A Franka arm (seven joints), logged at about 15 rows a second.
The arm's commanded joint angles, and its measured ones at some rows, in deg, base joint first. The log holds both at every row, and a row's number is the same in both.
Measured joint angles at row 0:
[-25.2, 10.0, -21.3, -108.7, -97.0, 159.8, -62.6]
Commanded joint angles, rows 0 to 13:
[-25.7, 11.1, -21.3, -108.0, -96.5, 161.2, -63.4]
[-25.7, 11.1, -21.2, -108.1, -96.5, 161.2, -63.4]
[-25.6, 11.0, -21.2, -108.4, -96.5, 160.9, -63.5]
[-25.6, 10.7, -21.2, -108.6, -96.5, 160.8, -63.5]
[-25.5, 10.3, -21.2, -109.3, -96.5, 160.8, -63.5]
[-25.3, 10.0, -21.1, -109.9, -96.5, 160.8, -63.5]
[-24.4, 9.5, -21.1, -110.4, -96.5, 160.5, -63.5]
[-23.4, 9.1, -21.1, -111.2, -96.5, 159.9, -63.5]
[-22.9, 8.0, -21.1, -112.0, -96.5, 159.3, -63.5]
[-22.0, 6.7, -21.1, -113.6, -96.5, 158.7, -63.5]
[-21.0, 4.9, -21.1, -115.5, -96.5, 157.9, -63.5]
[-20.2, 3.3, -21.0, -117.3, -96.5, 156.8, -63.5]
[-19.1, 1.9, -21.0, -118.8, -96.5, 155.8, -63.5]
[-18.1, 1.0, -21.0, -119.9, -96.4, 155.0, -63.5]
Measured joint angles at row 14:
[-20.6, 6.2, -21.0, -114.4, -97.0, 158.1, -62.7]
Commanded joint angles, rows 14 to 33:
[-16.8, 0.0, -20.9, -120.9, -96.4, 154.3, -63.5]
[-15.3, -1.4, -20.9, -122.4, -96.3, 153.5, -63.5]
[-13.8, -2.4, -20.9, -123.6, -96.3, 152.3, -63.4]
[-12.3, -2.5, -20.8, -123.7, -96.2, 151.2, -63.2]
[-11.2, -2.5, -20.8, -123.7, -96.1, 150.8, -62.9]
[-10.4, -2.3, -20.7, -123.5, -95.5, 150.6, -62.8]
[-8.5, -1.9, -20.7, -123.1, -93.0, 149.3, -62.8]
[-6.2, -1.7, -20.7, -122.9, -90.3, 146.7, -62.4]
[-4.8, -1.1, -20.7, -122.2, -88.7, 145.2, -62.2]
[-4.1, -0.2, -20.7, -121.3, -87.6, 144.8, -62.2]
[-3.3, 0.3, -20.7, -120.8, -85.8, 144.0, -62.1]
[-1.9, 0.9, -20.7, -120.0, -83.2, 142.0, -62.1]
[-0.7, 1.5, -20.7, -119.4, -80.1, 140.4, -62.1]
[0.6, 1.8, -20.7, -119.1, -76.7, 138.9, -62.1]
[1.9, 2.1, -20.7, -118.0, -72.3, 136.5, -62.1]
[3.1, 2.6, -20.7, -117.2, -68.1, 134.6, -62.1]
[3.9, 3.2, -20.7, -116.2, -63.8, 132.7, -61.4]
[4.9, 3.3, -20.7, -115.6, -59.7, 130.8, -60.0]
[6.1, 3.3, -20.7, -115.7, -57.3, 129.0, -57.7]
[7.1, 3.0, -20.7, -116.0, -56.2, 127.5, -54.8]
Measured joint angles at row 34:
[4.7, 2.4, -20.2, -116.9, -59.8, 131.3, -59.6]
